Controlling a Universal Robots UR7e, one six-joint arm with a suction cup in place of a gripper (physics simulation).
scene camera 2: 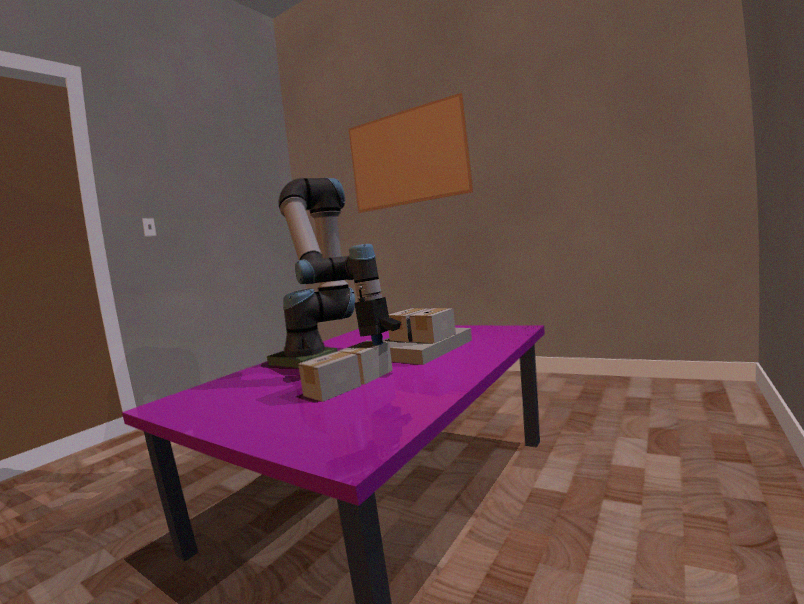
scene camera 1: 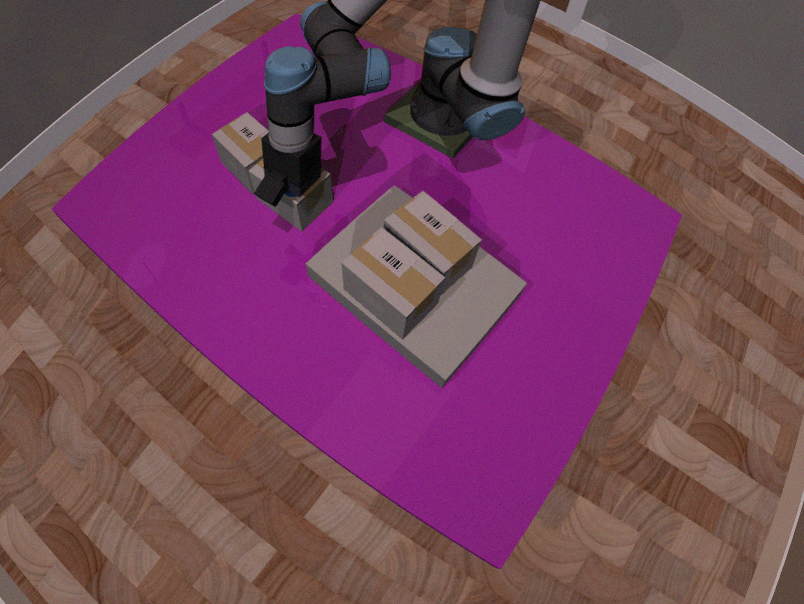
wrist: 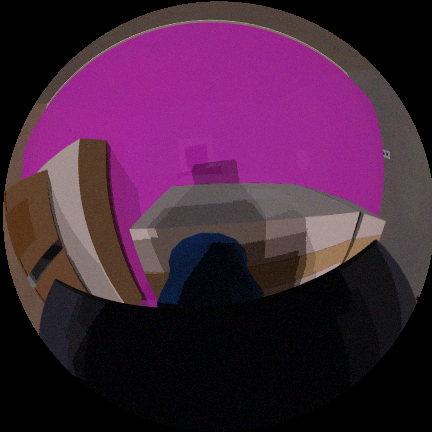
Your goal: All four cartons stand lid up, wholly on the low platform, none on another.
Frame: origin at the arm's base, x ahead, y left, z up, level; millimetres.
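Seen in the pictures: end effector, tool point: [scene camera 2: 378,348] [scene camera 1: 293,194] [wrist: 206,248]; arm's base, origin of the base link: [scene camera 2: 304,351] [scene camera 1: 443,112].
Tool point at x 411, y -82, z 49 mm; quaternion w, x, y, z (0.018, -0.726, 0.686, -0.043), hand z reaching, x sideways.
Observation:
Offsets run from my tool point to a thing's top centre. Level surfaces: height alone.
Two cartons {52 mm ahead, 263 mm left, 62 mm up} [scene camera 1: 393,276] {48 mm back, 272 mm left, 62 mm up} [scene camera 1: 433,230] stand lid up, side by side, on the low grey platform {13 mm back, 275 mm left, 31 mm down} [scene camera 1: 470,312] [scene camera 2: 430,352]. Two more stand on the purple table to the left of the robot's base. One of them {47 mm back, 176 mm right, 14 mm up} [scene camera 1: 238,138] [scene camera 2: 329,375] [wrist: 68,209] is free, with its barcode label facing up. The suction cup [scene camera 2: 375,338] [wrist: 205,257] sits on the taped lid of the other carton {28 mm back, 36 mm right, 15 mm up} [scene camera 1: 312,204] [scene camera 2: 377,362] [wrist: 330,231], which rests on the table. In the overhead view the black tool body [scene camera 1: 289,165] hides the cup.
The purple table {79 mm down} [scene camera 1: 194,293] [scene camera 2: 324,448] carries everything. The robot's base stands on a green plate [scene camera 1: 399,120] at the back. The right and front parts of the platform are bare.

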